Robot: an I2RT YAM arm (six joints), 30 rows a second.
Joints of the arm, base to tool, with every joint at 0 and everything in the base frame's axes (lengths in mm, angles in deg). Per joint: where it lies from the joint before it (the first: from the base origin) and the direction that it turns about. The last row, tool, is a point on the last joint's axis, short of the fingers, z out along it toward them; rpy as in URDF.
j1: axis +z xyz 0 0 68
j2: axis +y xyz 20 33.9 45.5
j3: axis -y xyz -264 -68.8 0
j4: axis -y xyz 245 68.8 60
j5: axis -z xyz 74 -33.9 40.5
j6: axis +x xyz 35.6 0 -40.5
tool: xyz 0 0 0 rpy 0 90 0
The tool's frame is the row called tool.
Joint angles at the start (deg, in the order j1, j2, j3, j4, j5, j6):
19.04, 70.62, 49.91, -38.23, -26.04, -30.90
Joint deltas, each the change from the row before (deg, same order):
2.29, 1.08, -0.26, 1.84, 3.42, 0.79
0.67, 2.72, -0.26, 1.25, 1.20, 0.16
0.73, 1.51, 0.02, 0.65, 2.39, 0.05
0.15, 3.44, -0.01, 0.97, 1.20, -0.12
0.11, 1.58, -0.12, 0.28, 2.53, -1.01
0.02, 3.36, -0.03, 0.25, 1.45, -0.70
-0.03, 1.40, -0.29, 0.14, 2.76, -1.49
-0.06, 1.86, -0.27, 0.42, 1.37, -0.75
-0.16, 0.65, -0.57, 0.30, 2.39, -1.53
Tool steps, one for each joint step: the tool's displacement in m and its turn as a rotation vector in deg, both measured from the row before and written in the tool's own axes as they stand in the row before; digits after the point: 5 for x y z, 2 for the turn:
-0.00345, 0.00290, 0.00892, 1.74, 1.43, -1.20
0.00143, -0.00264, 0.01300, -0.17, 2.00, 0.27
-0.00010, -0.00107, 0.00729, 1.26, 1.89, -0.26
0.00252, -0.00447, 0.01481, -0.22, 2.64, 0.54
0.00246, -0.00248, 0.00723, 1.43, 2.46, -0.70
0.00394, -0.00324, 0.01463, -0.35, 3.35, 0.07
0.00354, -0.00201, 0.00690, 1.53, 2.76, -1.13
0.00294, -0.00153, 0.00892, 0.23, 2.16, -0.39
0.00387, -0.00103, 0.00445, 1.50, 2.12, -1.24

